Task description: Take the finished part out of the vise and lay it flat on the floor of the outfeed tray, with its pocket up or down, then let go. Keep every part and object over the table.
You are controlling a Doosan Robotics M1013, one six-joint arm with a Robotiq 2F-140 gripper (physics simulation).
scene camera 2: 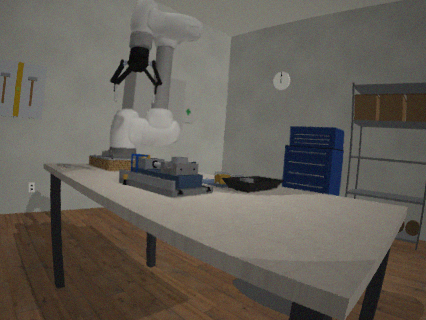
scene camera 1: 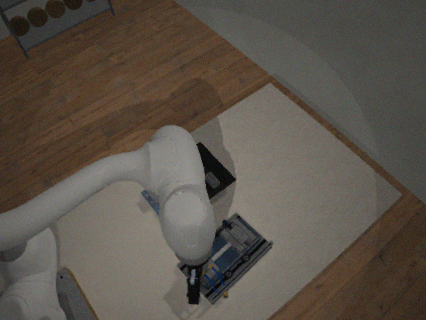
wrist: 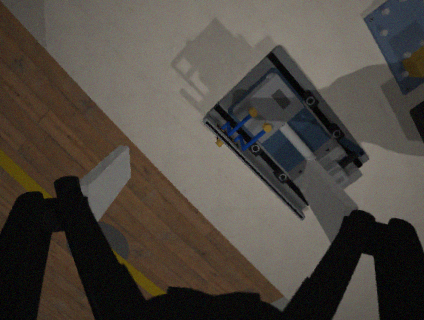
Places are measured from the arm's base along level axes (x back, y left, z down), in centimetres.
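Pixels of known places: gripper, fingertip midpoint: (scene camera 2: 133, 102) (wrist: 216, 168); arm's base, link origin: (scene camera 2: 122, 157).
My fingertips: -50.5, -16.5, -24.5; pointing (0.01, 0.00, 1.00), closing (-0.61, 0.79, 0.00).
Ahead of a thing's pixels: the offset from my fingertips to its top centre, as dx, dy, dz. "spot": to the spot under its first point.
The vise @[-13.2, +8.3, +20.6] (scene camera 1: 227, 257) (scene camera 2: 160, 184) (wrist: 285, 152) stands on the table, with grey blocks (scene camera 2: 183, 166) (wrist: 336, 163) at one end. The finished part cannot be told apart from the grey jaws there. My gripper (scene camera 1: 193, 295) (scene camera 2: 135, 95) (wrist: 216, 168) is wide open and empty, high above the table on the vise's blue-handled side. In the wrist view its right finger overlaps the vise's lower edge. The black outfeed tray (scene camera 1: 225, 179) (scene camera 2: 260, 185) (wrist: 419, 117) lies beyond the vise; a small grey piece @[-25.9, +37.1, +25.8] (scene camera 1: 212, 180) shows in it, and the arm hides part of it.
A blue plate @[-8.5, +40.5, +29.7] (scene camera 1: 150, 201) (wrist: 392, 35) with a yellow block @[-12.8, +36.4, +26.1] (scene camera 2: 220, 178) (wrist: 415, 62) lies near the tray. Blue handles @[spot: -5.1, +1.6, +24.7] (scene camera 1: 215, 280) (wrist: 255, 137) stick up from the vise. The table's edge runs diagonally below the gripper in the wrist view. The robot's base plate (scene camera 2: 112, 163) sits at the table's far end.
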